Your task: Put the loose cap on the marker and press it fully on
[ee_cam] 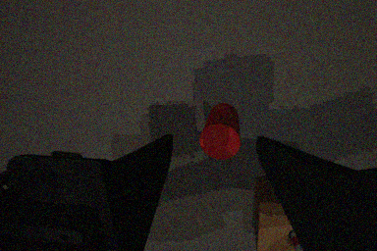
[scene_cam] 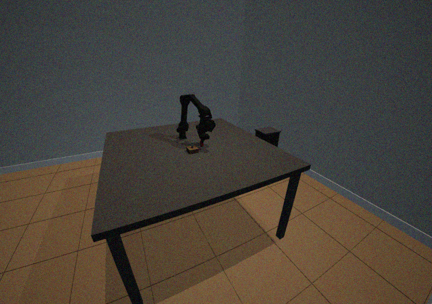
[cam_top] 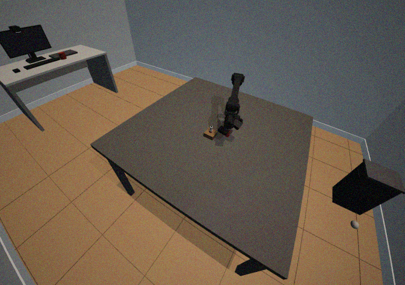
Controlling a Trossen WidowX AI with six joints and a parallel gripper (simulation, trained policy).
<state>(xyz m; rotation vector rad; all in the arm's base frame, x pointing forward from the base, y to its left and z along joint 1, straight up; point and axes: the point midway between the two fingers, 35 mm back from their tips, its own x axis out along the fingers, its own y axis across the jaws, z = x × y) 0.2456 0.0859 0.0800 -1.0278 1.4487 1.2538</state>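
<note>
The red cap is 20 mm below my gripper tip. From my gripper tip the other things lie so: brown holder block 100 mm to the right, 70 mm ahead, 30 mm below.
</note>
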